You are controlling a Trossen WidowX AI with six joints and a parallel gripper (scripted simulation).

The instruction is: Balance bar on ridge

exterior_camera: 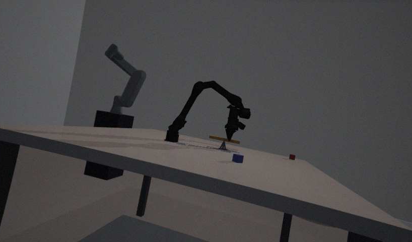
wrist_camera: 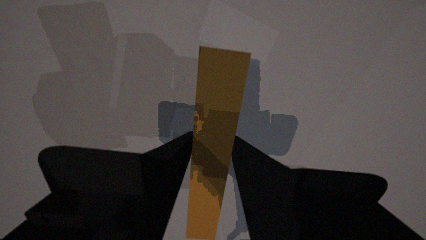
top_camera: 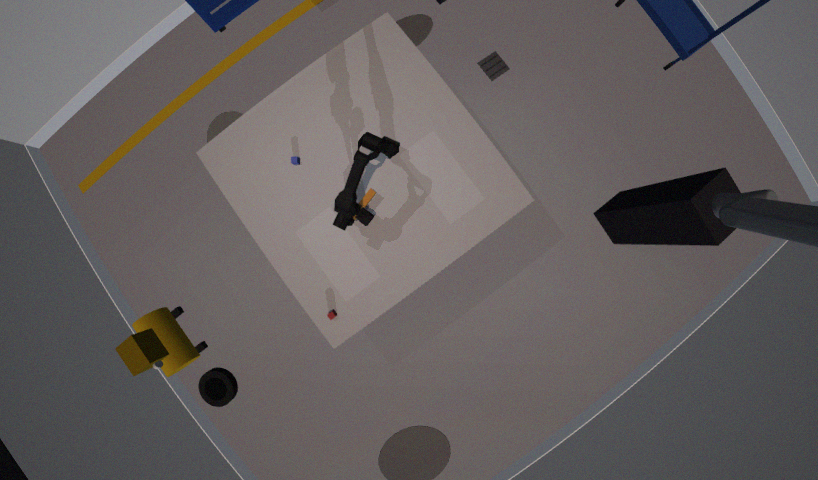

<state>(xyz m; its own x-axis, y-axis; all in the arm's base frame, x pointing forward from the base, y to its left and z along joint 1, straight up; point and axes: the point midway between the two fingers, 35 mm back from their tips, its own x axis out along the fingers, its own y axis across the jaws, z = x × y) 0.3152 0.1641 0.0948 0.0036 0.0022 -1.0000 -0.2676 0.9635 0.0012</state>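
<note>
Now: gripper tip 3 cm past the orange bar and 1 cm to the left of it. Also, from my gripper tip: ridge 3 cm behind, 1 cm to the right, 1 cm below; then blue cube 11 cm ahead, 41 cm to the right, 4 cm below; then red cube 42 cm ahead, 34 cm to the left, 4 cm below.
</note>
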